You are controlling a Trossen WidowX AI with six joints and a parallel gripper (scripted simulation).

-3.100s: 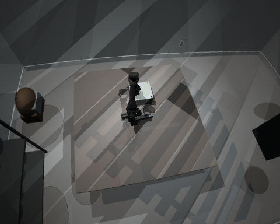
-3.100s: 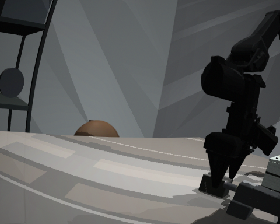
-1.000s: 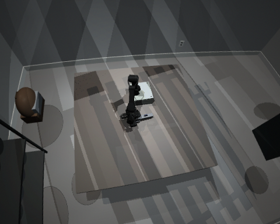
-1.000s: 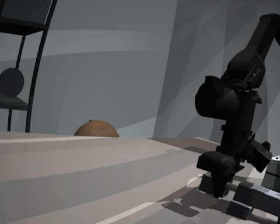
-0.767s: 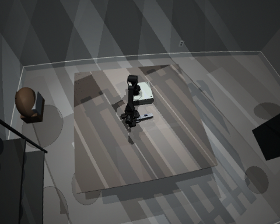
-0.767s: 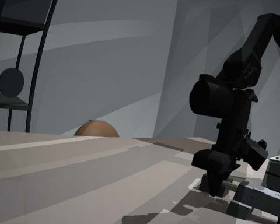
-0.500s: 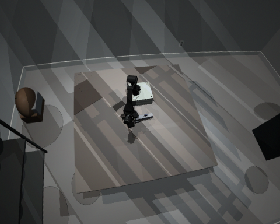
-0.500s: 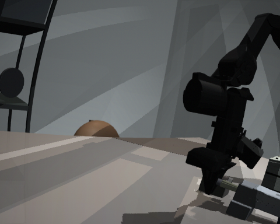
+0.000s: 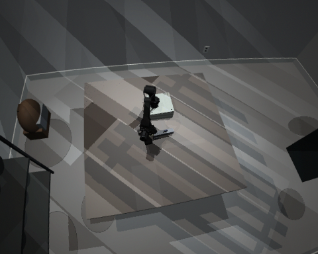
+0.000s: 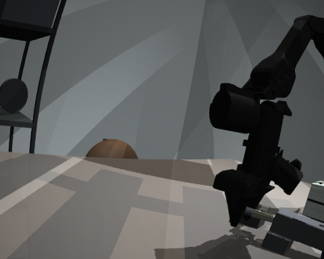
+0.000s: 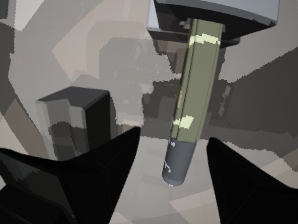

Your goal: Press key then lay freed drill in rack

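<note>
Now: the drill 5 cm to the left of my gripper tip and 3 cm above it. Round my gripper tip: long dark fixture (15 cm to the left, 1 cm above); dark block (8 cm behind, 1 cm to the right); blue key (18 cm to the left, 3 cm above).
</note>
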